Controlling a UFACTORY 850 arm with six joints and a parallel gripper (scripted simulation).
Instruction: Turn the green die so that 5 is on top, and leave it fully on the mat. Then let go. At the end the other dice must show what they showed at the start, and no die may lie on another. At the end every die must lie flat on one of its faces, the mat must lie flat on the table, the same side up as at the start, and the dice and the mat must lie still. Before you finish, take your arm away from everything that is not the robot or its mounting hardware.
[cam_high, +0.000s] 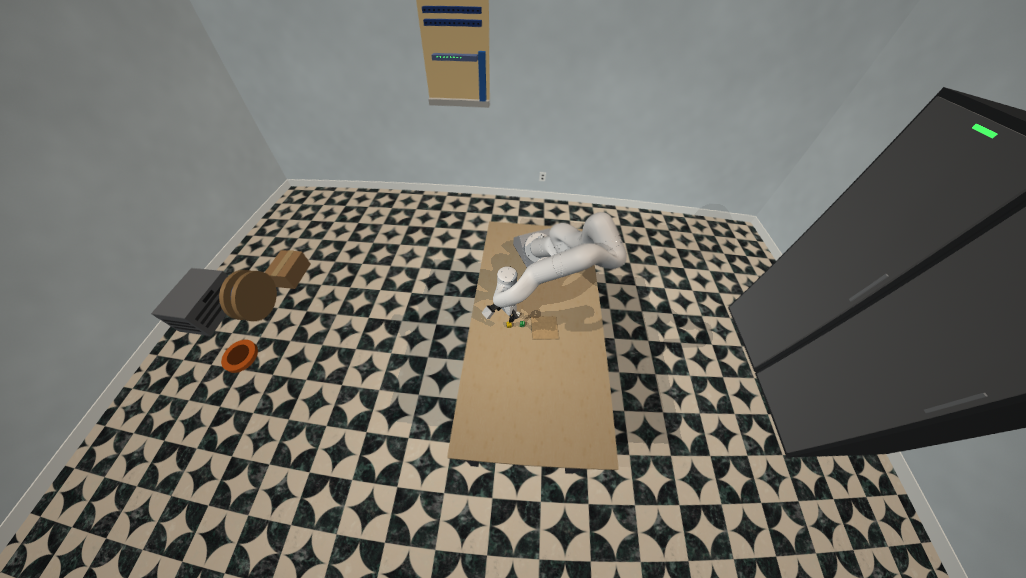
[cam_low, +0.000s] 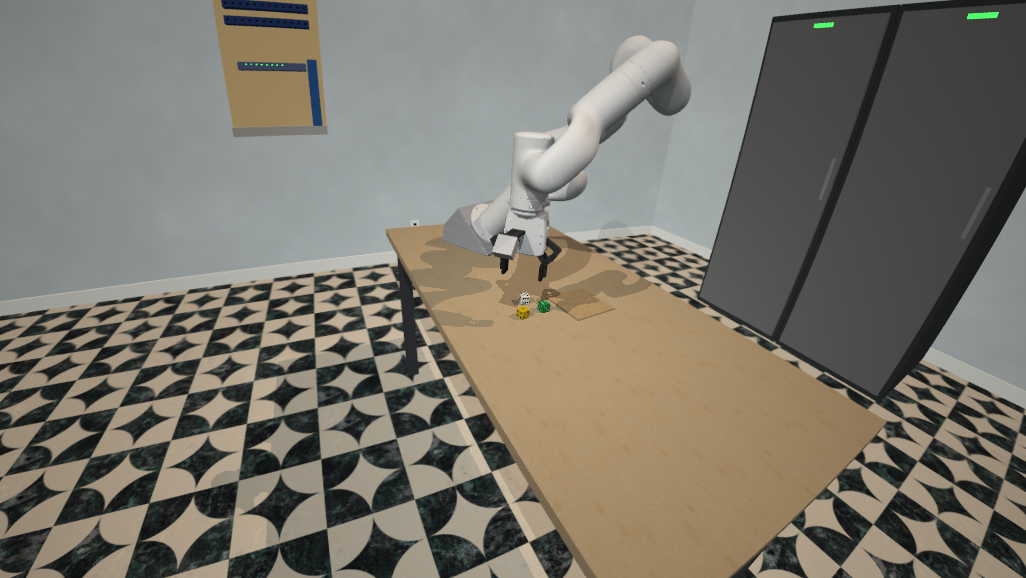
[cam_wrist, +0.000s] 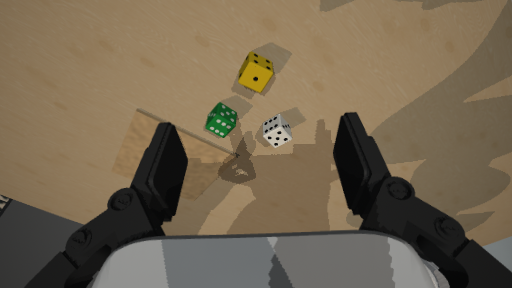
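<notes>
Right now the yellow die is 20 mm behind my hand, 20 mm to the left of it and 130 mm below it. Round my hand: white die: 90 mm behind, 50 mm to the left, 130 mm below; then green die: 30 mm behind, 90 mm to the left, 130 mm below; then tan mat: 40 mm behind, 210 mm to the left, 140 mm below.
</notes>
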